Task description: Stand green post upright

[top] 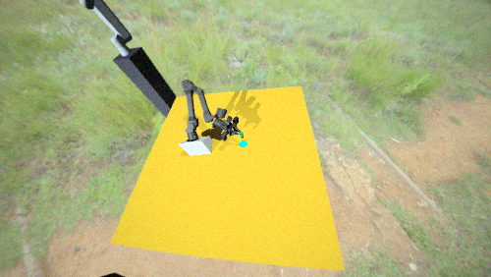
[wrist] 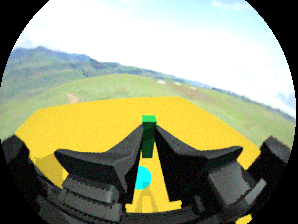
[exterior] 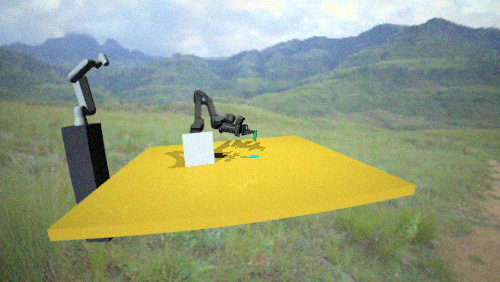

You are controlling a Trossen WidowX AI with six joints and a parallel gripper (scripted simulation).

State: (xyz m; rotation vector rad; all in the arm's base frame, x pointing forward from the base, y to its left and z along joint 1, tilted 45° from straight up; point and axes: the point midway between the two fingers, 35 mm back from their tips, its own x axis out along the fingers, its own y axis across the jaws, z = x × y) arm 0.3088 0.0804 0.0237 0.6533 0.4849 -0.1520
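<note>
Right now the cyan circle is 1 cm behind my gripper tip, 1 cm to the left of it and 15 cm below it. Round my gripper tip: green post 2 cm below.
</note>
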